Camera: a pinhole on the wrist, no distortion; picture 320 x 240 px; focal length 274.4 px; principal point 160.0 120.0 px. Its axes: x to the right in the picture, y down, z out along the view. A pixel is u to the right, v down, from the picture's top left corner.
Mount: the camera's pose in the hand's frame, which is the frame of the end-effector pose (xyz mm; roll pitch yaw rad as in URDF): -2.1 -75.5 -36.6 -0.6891 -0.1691 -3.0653
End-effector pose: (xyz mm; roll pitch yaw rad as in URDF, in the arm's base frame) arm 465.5 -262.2 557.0 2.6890 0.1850 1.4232
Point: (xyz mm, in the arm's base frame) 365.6 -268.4 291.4
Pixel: 179.6 70.8
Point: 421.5 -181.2 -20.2
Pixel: 122.8 40.9
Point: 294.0 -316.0 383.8
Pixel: 271.6 173.7
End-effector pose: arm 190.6 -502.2 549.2 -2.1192 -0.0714 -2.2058
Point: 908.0 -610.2 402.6
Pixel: outside the picture
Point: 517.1 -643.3 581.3
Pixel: 281.3 44.3
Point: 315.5 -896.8 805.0
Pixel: 15.9 189.6
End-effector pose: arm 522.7 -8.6 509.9 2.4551 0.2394 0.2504
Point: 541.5 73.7 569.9
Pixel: behind the camera
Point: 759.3 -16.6 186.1
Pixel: outside the picture
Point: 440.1 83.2 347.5
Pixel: 235.6 175.6
